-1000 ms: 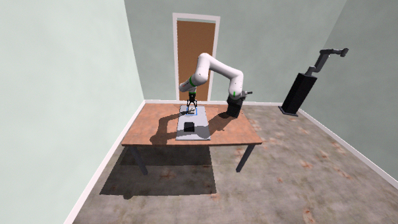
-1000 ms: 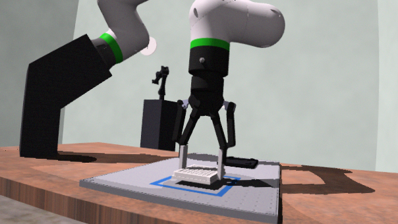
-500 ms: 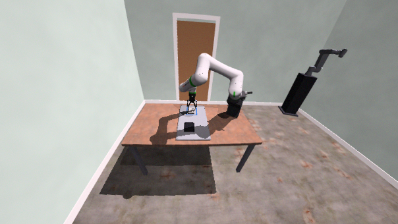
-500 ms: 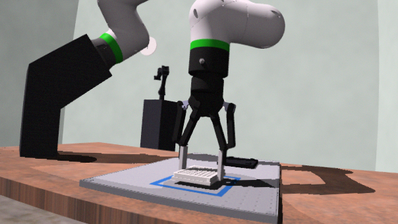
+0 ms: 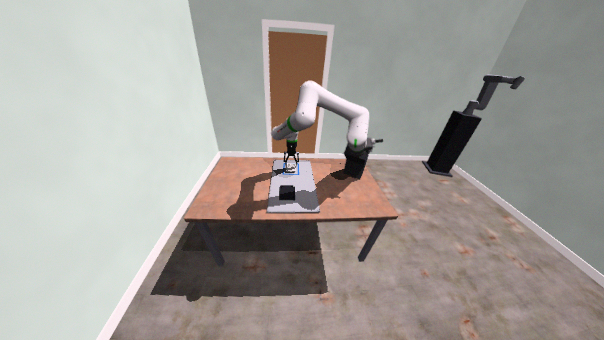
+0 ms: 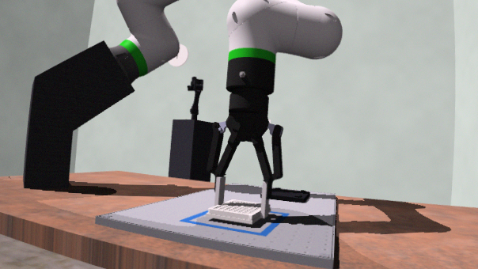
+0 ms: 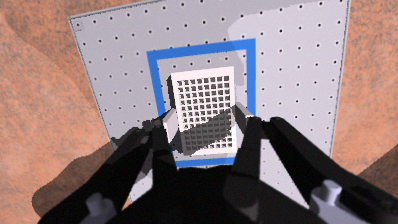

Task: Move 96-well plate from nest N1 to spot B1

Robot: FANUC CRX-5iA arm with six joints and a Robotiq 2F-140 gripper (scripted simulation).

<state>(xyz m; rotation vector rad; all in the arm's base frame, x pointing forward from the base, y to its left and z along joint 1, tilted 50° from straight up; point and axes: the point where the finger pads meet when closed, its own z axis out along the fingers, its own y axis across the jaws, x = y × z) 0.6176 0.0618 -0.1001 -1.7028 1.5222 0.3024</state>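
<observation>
The white 96-well plate is 20 mm below my hand. From my hand the other things lie so: black plate nest (70 mm behind, 340 mm to the left, 30 mm below).
</observation>
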